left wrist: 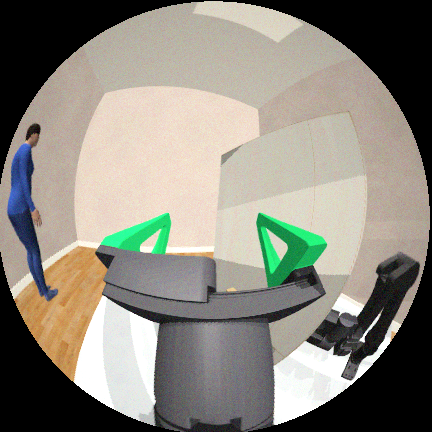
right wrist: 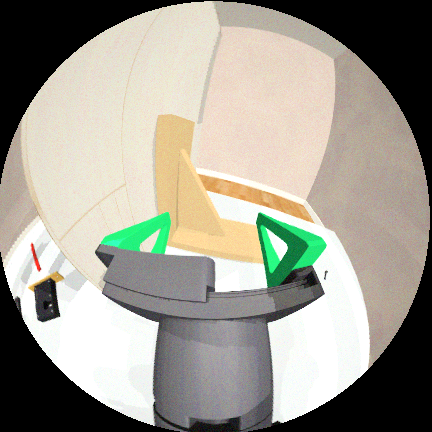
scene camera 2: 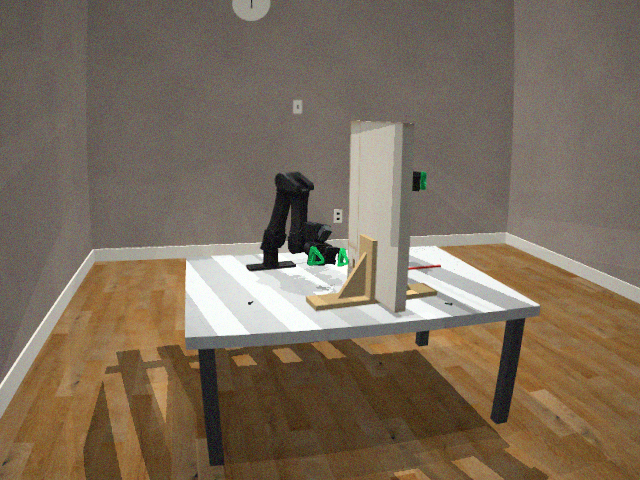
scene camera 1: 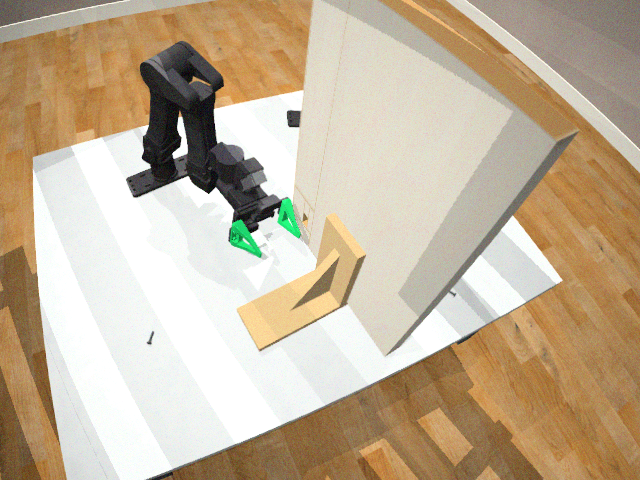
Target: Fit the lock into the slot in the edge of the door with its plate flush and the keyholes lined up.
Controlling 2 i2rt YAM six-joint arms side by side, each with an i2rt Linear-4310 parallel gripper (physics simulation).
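Frame: origin at the left arm's base, x ahead, y left, z up, level; millimetres.
Seen in the pictures: left gripper, fingertip midpoint: (left wrist: 213,217); right gripper, fingertip midpoint: (right wrist: 212,216) (scene camera 2: 336,262) (scene camera 1: 281,245); right arm's base at its link origin: (scene camera 2: 271,267) (scene camera 1: 165,174).
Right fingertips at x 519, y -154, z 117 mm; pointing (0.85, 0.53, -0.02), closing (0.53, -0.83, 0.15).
Offsets run from my right fingertips to a thing's middle. "spot": to the spot under its first point.
The pale door @[34 mm ahead, 134 mm left, 193 mm up] (scene camera 1: 413,155) (scene camera 2: 374,196) (left wrist: 290,230) (right wrist: 85,125) stands upright on the table. A small opening @[spot: 91 mm back, 61 mm left, 40 mm down] (scene camera 1: 305,219) shows low on its face; the edge slot cannot be made out. The lock (right wrist: 47,301), a black body with a brass plate, lies on the table at the lower left of the right wrist view, apart from the door. My right gripper (scene camera 1: 280,245) (scene camera 2: 334,262) (right wrist: 212,216) is open and empty, low beside the door's lower part, in front of the wooden bracket. My left gripper (left wrist: 213,217) is open and empty, raised on the door's other side.
A wooden bracket @[spot: 100 mm ahead, 13 mm left, 98 mm down] (scene camera 1: 289,311) (scene camera 2: 341,299) (right wrist: 240,241) braces the door. A red stick @[370 mm back, 346 mm left, 114 mm down] (scene camera 2: 424,267) (right wrist: 35,257) lies beyond the door, near the lock. Screws @[137 mm ahead, 274 mm right, 113 mm down] (scene camera 1: 150,337) @[76 mm ahead, 391 mm left, 113 mm down] (scene camera 1: 452,292) lie on the table. A person in blue (left wrist: 21,185) stands at the left wrist view's left.
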